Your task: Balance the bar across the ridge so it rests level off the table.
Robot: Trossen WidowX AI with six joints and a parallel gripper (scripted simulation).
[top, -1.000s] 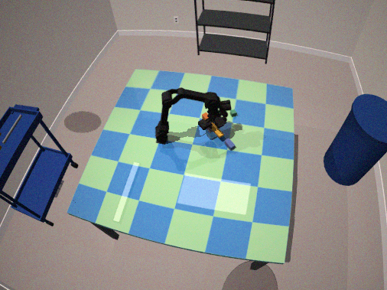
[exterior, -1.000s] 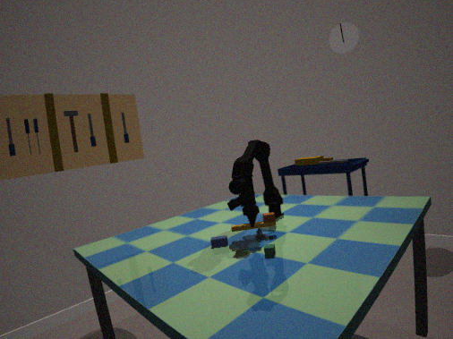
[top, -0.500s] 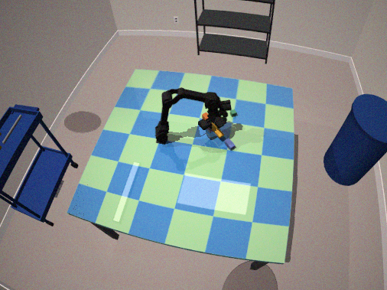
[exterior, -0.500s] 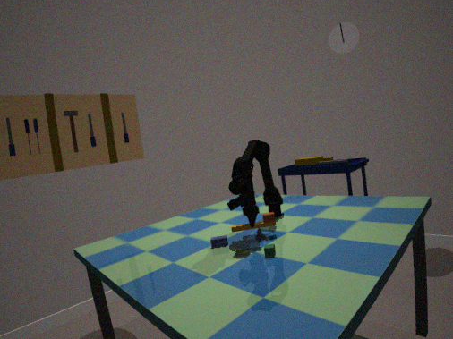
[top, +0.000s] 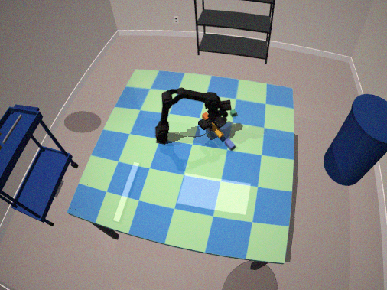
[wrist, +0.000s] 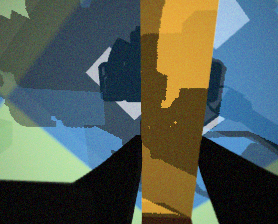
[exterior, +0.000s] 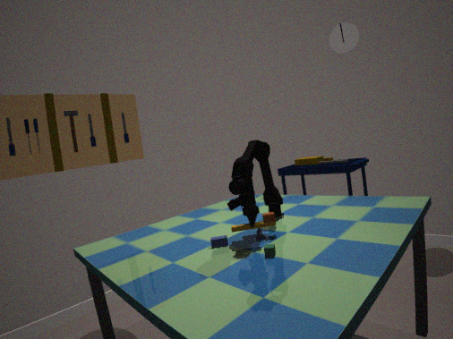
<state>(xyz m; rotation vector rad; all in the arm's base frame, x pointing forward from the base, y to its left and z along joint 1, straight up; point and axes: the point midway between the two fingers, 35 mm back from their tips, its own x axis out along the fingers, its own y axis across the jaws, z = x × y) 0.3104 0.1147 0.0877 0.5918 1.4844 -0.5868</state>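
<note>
My gripper tip is 120 mm short of the purple block, 80 mm to the left of it and 40 mm above it. Also, from my gripper tip: green block 110 mm ahead, 170 mm to the left, 40 mm below.
</note>
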